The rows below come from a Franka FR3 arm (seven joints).
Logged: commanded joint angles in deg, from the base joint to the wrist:
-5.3 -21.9 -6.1 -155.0 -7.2 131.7 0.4
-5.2 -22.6 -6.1 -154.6 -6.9 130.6 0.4
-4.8 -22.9 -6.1 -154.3 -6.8 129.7 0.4
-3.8 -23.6 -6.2 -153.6 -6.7 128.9 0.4
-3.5 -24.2 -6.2 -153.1 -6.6 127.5 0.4
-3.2 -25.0 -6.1 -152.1 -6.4 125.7 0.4
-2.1 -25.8 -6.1 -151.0 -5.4 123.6 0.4
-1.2 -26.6 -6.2 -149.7 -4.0 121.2 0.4
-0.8 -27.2 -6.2 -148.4 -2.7 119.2 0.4
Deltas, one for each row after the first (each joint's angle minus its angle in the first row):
0.1 -0.7 0.0 0.4 0.3 -1.1 0.0
0.5 -1.0 0.0 0.7 0.4 -2.0 0.0
1.5 -1.7 -0.1 1.4 0.5 -2.8 0.0
1.8 -2.3 -0.1 1.9 0.6 -4.2 0.0
2.1 -3.1 0.0 2.9 0.8 -6.0 0.0
3.2 -3.9 0.0 4.0 1.8 -8.1 0.0
4.1 -4.7 -0.1 5.3 3.2 -10.5 0.0
4.5 -5.3 -0.1 6.6 4.5 -12.5 0.0

